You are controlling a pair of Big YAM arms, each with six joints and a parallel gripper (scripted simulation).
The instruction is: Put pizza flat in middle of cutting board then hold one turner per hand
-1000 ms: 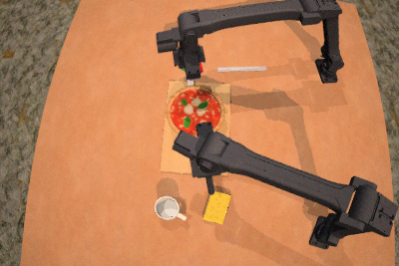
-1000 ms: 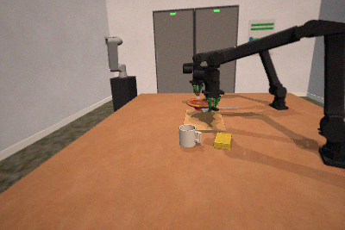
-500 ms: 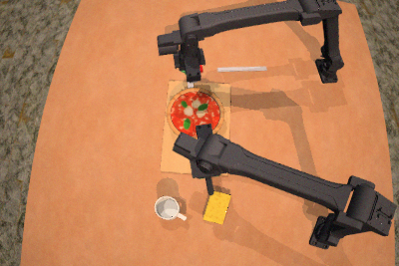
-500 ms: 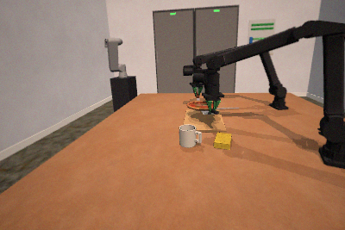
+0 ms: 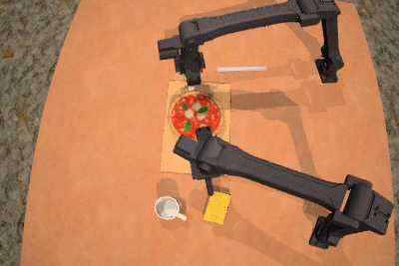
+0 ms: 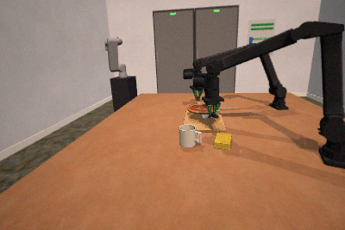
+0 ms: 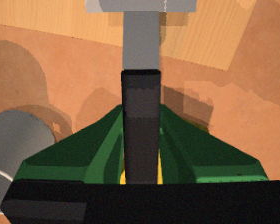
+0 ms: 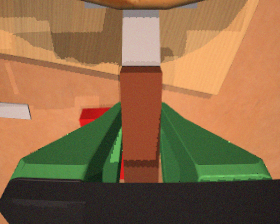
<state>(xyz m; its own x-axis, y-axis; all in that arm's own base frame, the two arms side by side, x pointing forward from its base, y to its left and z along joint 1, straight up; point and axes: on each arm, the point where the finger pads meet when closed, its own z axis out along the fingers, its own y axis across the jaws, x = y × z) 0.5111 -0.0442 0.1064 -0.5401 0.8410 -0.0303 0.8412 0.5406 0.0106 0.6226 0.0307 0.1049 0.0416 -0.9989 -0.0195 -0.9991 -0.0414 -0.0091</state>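
My right gripper is now 50 mm past the pizza, 140 mm to the right of it and 30 mm above it. Also, from my right hand: wooden cutting board: 50 mm behind, 160 mm to the left, 100 mm below; thin grey strip: 200 mm behind, 120 mm to the right, 100 mm below; brown-handled turner: 10 mm behind, 40 mm to the left, 20 mm below.
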